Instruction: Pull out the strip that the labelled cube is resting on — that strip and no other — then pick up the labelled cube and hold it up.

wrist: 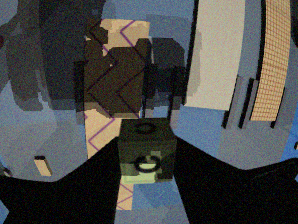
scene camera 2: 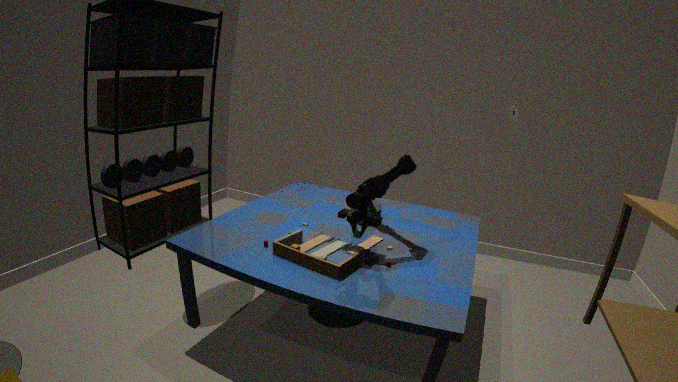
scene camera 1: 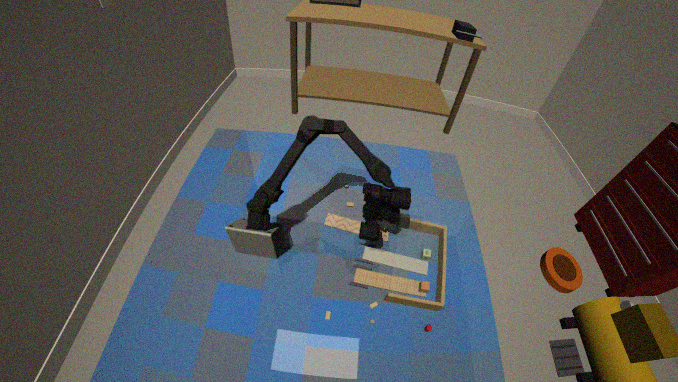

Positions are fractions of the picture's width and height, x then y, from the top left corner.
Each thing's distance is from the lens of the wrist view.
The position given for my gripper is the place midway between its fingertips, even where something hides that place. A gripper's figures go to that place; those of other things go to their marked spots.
my gripper (wrist: 0.48, 0.63): 0.10 m
labelled cube (wrist: 0.49, 0.66): 0.08 m
